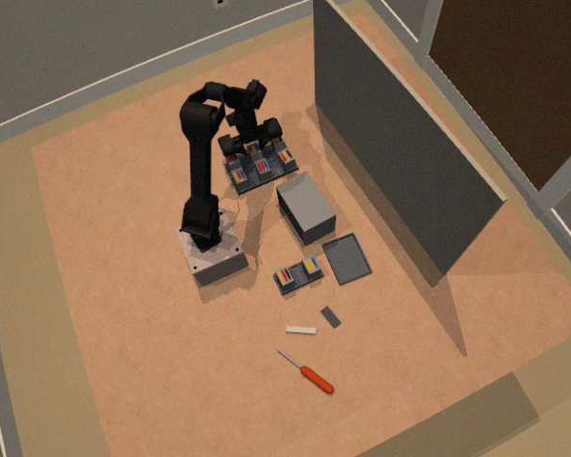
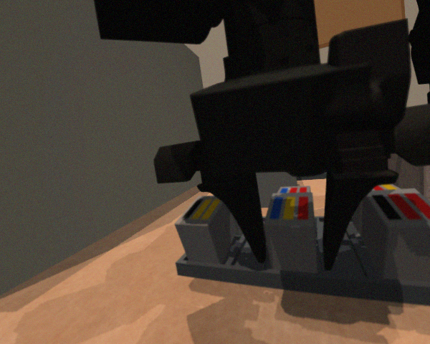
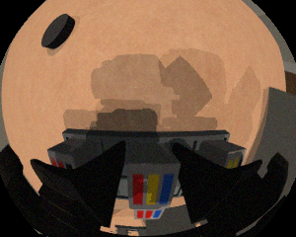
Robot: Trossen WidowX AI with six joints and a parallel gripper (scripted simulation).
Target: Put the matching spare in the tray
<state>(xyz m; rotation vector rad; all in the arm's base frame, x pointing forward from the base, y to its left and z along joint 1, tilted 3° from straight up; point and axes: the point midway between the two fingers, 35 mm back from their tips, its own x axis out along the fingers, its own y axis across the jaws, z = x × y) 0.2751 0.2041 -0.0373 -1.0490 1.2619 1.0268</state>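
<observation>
My gripper tip is 10 mm past the spares rack, 50 mm to the left of it and 10 mm above it. From my gripper tip the other things lie so: grey tray (20 mm ahead, 450 mm to the right, 10 mm below); grey box (10 mm ahead, 260 mm to the right, 30 mm above); grey wall panel (250 mm ahead, 300 mm to the right, 210 mm above).
</observation>
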